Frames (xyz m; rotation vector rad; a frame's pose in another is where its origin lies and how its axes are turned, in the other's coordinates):
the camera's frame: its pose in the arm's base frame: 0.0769 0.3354 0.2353 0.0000 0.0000 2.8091
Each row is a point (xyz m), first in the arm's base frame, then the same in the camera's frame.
Working: the arm's base frame: its pose in the camera's frame: -0.0368 0.3421 -0.2353 0.0000 0.0000 -2.8091

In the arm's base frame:
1: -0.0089 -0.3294 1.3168
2: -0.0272 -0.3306 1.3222
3: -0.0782 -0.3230 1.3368
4: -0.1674 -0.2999 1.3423
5: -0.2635 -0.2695 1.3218
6: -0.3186 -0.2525 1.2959
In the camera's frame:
1: -0.1359 0.6564 1.0815
2: -0.1190 0.6635 1.0869
3: -0.0683 0.6730 1.1015
4: 0.0236 0.6802 1.1070
5: 0.1243 0.6829 1.0865
6: 0.1819 0.6848 1.0606

